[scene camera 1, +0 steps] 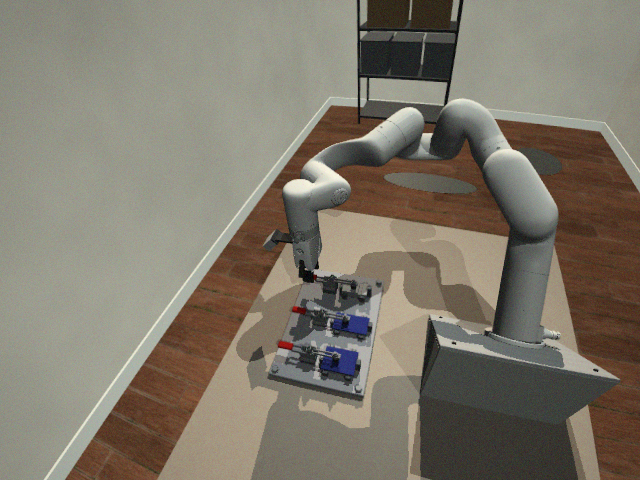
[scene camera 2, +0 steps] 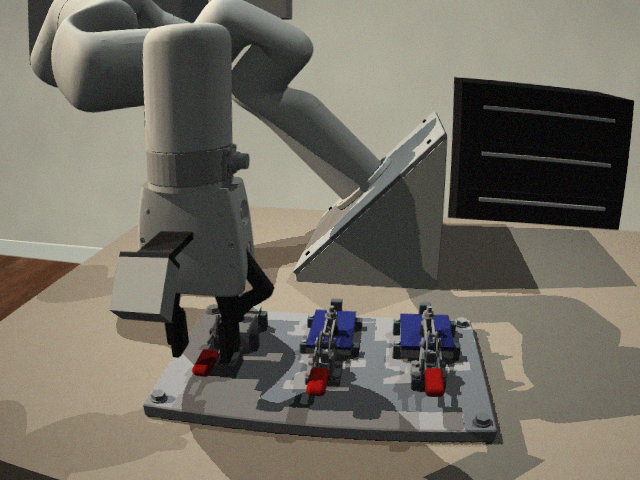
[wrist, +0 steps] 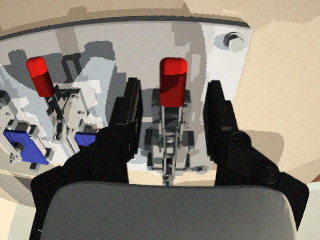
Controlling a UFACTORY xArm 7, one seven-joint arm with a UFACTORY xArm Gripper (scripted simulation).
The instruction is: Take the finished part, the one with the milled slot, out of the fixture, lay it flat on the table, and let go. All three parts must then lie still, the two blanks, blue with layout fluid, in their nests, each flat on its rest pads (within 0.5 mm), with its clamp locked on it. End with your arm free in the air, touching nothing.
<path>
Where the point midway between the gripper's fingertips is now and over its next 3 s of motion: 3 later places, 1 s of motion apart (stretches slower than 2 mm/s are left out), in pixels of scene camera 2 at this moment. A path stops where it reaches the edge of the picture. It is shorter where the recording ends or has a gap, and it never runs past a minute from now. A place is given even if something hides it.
My gripper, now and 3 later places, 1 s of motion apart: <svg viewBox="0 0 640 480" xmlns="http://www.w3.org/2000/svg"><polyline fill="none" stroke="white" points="204,353 207,375 207,370 209,348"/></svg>
</path>
